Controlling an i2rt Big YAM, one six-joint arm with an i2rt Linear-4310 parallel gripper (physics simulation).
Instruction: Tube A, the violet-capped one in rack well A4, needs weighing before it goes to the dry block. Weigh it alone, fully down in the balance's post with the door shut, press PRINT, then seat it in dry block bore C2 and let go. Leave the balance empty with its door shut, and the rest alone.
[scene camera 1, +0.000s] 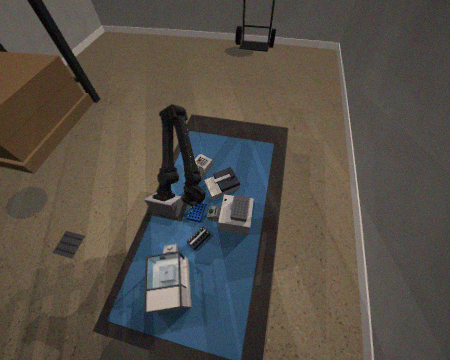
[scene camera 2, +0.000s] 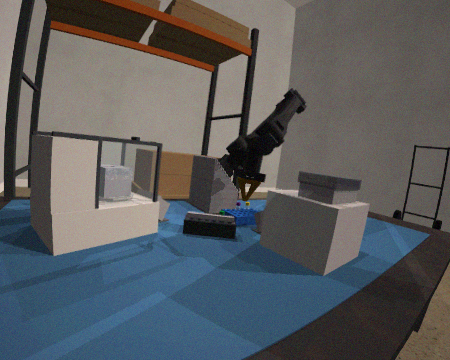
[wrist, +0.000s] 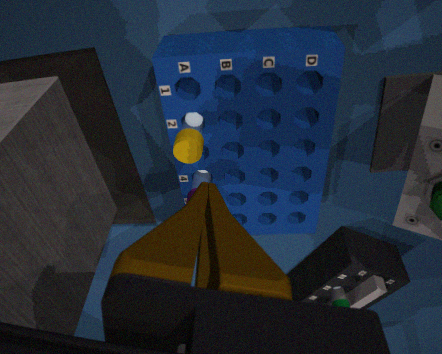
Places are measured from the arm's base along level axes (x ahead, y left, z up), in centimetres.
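Pixels of known places: gripper, fingertip midpoint: (scene camera 1: 193, 206) (scene camera 2: 244, 201) (wrist: 206, 192); arm's base at its link origin: (scene camera 1: 164, 197) (scene camera 2: 217, 174).
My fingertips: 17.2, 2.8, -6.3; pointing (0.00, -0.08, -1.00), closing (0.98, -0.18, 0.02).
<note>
For each thing: its top centre in the pictures, then the offset to it from my fingertips, as dx, dy, dz. "pt": a spot on its surface instead.
- violet-capped tube at its top centre: (scene camera 2: 238, 202) -0.5, -1.9, -0.7
- blue rack at its top centre: (wrist: 250, 163) (scene camera 2: 245, 211) (scene camera 1: 196, 210) +2.2, -0.7, -3.1
- balance at its top centre: (scene camera 2: 116, 134) (scene camera 1: 162, 269) +5.1, -40.9, +16.1
- top at a spot on its surface: (scene camera 2: 330, 187) pt +34.1, -2.8, +10.7
- yellow-capped tube at its top centre: (wrist: 187, 152) (scene camera 2: 247, 202) -0.9, +1.9, -0.7
- black holder at its top centre: (wrist: 332, 321) (scene camera 2: 210, 214) (scene camera 1: 198, 236) +10.4, -16.6, -1.3
- green-capped tube at its top centre: (wrist: 342, 314) +10.2, -13.4, -0.5
- small green-marked unit at its top centre: (scene camera 2: 308, 171) (scene camera 1: 228, 204) +23.3, +2.2, +12.9
The violet-capped tube (scene camera 2: 238, 204) (wrist: 191, 196) stands in the blue rack (scene camera 1: 197, 212) (scene camera 2: 242, 216) (wrist: 250, 45), in column A near label 4; the fingers partly hide its cap in the wrist view. My gripper (scene camera 2: 246, 200) (wrist: 206, 192) is shut with nothing between its fingers. Its tips are low over the rack, just above cap height in scene camera 2. The balance (scene camera 1: 168, 300) (scene camera 2: 105, 225) has a glass chamber with a pale block inside; whether its door is fully shut is unclear. A white unit with a grey block on top (scene camera 1: 240, 208) (scene camera 2: 330, 187) looks like the dry block; its bores are too small to read.
A yellow-capped tube (scene camera 2: 247, 203) (wrist: 188, 146) stands in column A beside the violet one. A black holder (scene camera 1: 199, 238) (scene camera 2: 210, 226) (wrist: 345, 250) carries a green-capped tube (wrist: 341, 302). A small green-marked unit (scene camera 1: 213, 212) sits between rack and dry block. The arm's base (scene camera 1: 165, 206) is beside the rack.
</note>
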